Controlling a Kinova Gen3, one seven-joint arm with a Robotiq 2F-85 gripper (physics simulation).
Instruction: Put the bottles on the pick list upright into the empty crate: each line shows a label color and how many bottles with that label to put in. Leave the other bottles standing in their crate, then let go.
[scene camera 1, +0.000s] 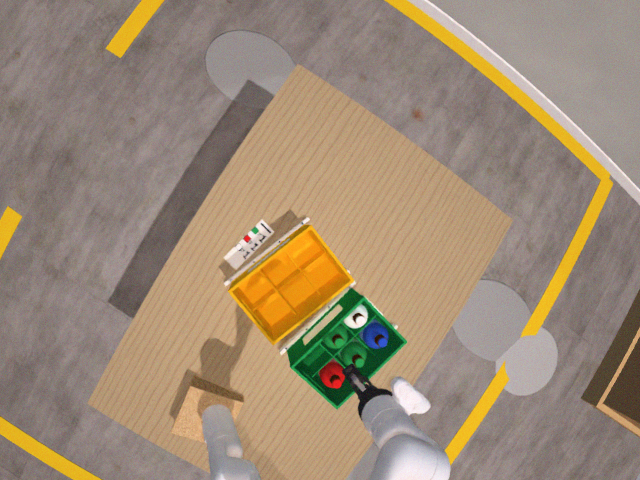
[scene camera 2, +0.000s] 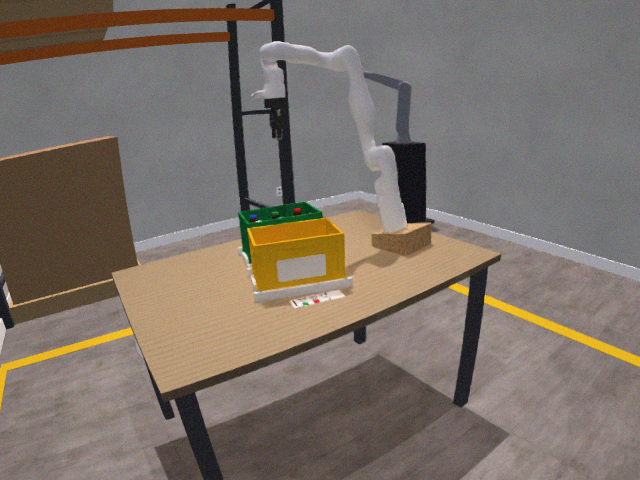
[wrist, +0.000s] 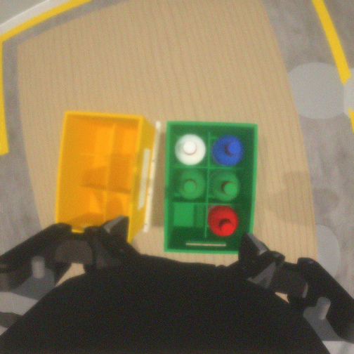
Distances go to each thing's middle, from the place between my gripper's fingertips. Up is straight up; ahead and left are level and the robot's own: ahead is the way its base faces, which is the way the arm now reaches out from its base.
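Scene:
Counting from my hand, I see the white bottle (wrist: 189, 149) 36 cm below, 9 cm ahead of it and 2 cm to the right of it. The red bottle (wrist: 222, 219) is 36 cm below my hand as well, 10 cm behind it and 6 cm to the right of it, whereas the blue bottle (wrist: 227, 150) is 36 cm below my hand, 6 cm ahead of it and 11 cm to the right of it. And the pick list (scene camera 1: 261, 232) is well below my hand, far to the left of it and a good way ahead of it.

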